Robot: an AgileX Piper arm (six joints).
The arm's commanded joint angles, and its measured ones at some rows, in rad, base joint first. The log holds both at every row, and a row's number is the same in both.
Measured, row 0: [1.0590, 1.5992, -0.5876, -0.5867, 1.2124, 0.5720]
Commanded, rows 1 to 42: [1.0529, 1.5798, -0.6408, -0.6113, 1.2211, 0.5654]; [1.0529, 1.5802, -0.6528, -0.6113, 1.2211, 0.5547]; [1.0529, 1.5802, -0.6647, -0.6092, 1.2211, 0.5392]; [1.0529, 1.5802, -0.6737, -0.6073, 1.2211, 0.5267]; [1.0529, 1.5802, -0.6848, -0.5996, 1.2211, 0.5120]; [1.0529, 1.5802, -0.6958, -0.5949, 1.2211, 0.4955]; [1.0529, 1.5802, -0.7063, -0.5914, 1.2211, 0.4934]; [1.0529, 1.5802, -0.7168, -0.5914, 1.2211, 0.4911]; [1.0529, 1.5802, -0.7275, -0.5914, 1.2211, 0.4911]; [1.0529, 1.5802, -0.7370, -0.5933, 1.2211, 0.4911]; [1.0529, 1.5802, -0.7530, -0.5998, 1.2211, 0.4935]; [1.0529, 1.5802, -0.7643, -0.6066, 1.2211, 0.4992]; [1.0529, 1.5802, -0.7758, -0.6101, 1.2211, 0.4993]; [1.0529, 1.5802, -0.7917, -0.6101, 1.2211, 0.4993]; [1.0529, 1.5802, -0.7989, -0.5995, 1.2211, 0.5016]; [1.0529, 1.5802, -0.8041, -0.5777, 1.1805, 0.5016]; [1.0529, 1.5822, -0.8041, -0.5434, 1.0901, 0.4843]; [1.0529, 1.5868, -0.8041, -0.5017, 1.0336, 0.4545]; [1.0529, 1.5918, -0.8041, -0.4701, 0.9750, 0.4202]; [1.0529, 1.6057, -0.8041, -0.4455, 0.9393, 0.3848]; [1.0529, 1.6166, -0.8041, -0.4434, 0.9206, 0.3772]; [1.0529, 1.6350, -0.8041, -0.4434, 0.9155, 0.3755]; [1.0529, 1.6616, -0.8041, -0.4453, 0.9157, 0.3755]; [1.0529, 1.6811, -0.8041, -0.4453, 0.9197, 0.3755]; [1.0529, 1.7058, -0.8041, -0.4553, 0.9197, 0.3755]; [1.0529, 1.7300, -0.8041, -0.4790, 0.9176, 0.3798]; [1.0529, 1.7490, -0.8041, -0.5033, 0.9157, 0.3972]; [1.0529, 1.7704, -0.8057, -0.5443, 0.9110, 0.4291]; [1.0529, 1.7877, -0.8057, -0.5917, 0.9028, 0.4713]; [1.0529, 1.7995, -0.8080, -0.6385, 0.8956, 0.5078]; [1.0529, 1.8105, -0.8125, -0.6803, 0.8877, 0.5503]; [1.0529, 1.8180, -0.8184, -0.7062, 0.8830, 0.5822]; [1.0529, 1.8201, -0.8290, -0.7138, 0.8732, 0.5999]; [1.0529, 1.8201, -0.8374, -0.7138, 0.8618, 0.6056]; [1.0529, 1.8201, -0.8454, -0.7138, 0.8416, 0.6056]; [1.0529, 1.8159, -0.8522, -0.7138, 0.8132, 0.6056]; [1.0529, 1.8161, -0.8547, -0.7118, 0.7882, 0.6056]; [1.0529, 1.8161, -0.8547, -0.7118, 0.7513, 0.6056]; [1.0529, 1.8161, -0.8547, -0.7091, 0.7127, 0.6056]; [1.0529, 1.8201, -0.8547, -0.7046, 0.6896, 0.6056]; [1.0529, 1.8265, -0.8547, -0.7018, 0.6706, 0.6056]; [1.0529, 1.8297, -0.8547, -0.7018, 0.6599, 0.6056]
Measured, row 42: [1.0590, 1.8191, -0.8481, -0.7013, 0.7463, 0.5961]
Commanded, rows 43 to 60: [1.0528, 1.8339, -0.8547, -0.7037, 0.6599, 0.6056]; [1.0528, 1.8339, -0.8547, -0.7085, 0.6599, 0.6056]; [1.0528, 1.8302, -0.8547, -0.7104, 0.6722, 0.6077]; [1.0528, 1.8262, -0.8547, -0.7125, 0.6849, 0.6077]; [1.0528, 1.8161, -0.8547, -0.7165, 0.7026, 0.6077]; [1.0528, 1.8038, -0.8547, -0.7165, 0.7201, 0.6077]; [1.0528, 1.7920, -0.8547, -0.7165, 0.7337, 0.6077]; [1.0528, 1.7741, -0.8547, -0.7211, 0.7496, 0.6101]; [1.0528, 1.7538, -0.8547, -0.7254, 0.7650, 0.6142]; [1.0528, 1.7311, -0.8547, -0.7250, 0.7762, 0.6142]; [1.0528, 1.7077, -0.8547, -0.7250, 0.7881, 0.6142]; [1.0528, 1.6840, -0.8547, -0.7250, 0.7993, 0.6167]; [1.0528, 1.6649, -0.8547, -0.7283, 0.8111, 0.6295]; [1.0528, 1.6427, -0.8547, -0.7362, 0.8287, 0.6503]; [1.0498, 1.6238, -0.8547, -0.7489, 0.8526, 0.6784]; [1.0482, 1.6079, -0.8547, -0.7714, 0.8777, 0.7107]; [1.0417, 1.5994, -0.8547, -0.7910, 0.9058, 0.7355]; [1.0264, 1.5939, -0.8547, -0.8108, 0.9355, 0.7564]
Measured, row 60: [1.0590, 1.6422, -0.8504, -0.7412, 0.8342, 0.6622]
